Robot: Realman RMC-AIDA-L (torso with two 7-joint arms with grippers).
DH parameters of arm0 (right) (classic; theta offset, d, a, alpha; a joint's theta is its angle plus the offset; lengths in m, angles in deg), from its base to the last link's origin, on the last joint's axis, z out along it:
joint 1: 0 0.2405 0 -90
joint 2: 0 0 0 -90
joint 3: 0 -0.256 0 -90
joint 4: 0 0 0 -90
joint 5: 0 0.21 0 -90
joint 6: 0 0 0 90
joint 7: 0 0.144 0 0
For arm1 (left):
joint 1: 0 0.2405 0 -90
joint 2: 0 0 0 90
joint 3: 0 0.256 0 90
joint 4: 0 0 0 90
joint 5: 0 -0.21 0 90
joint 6: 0 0 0 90
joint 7: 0 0.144 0 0
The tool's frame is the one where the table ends.
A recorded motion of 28 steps. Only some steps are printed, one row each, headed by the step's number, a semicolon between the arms.
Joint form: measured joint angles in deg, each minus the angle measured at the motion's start. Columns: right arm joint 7, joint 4, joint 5, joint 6, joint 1, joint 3, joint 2; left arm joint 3, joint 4, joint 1, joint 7, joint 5, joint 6, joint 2.
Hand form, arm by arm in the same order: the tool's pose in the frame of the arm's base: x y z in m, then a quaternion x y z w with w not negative. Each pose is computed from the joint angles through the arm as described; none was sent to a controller.
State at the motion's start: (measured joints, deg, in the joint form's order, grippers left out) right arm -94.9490 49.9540 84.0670 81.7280 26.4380 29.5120 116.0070; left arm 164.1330 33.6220 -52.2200 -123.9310 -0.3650 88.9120 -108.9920
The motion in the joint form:
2: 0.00 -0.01 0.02 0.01 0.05 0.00 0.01; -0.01 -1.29 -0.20 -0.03 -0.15 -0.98 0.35
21: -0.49 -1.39 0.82 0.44 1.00 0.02 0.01; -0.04 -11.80 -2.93 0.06 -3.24 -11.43 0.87
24: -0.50 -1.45 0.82 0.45 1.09 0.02 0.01; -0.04 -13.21 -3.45 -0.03 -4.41 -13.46 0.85
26: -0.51 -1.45 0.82 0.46 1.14 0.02 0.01; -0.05 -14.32 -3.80 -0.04 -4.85 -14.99 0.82
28: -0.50 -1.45 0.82 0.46 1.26 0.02 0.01; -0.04 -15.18 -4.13 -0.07 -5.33 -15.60 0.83
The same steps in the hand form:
2: 0.2723 0.3655 0.1261 -0.83060 0.21915 0.35588 0.36801; -0.2958 0.3852 0.0697 -0.76014 -0.62420 -0.11481 0.13920
21: 0.2670 0.3689 0.1225 -0.83019 0.21569 0.36760 0.35934; -0.2794 0.4059 0.0356 -0.77933 -0.60398 -0.09181 0.13939
24: 0.2665 0.3692 0.1222 -0.83034 0.21537 0.36802 0.35877; -0.2779 0.4087 0.0303 -0.78259 -0.60010 -0.08219 0.14377
26: 0.2662 0.3695 0.1222 -0.83048 0.21490 0.36817 0.35857; -0.2760 0.4112 0.0263 -0.78479 -0.59693 -0.07880 0.14685
28: 0.2654 0.3700 0.1222 -0.83069 0.21410 0.36858 0.35815; -0.2735 0.4122 0.0230 -0.78777 -0.59403 -0.07527 0.14452

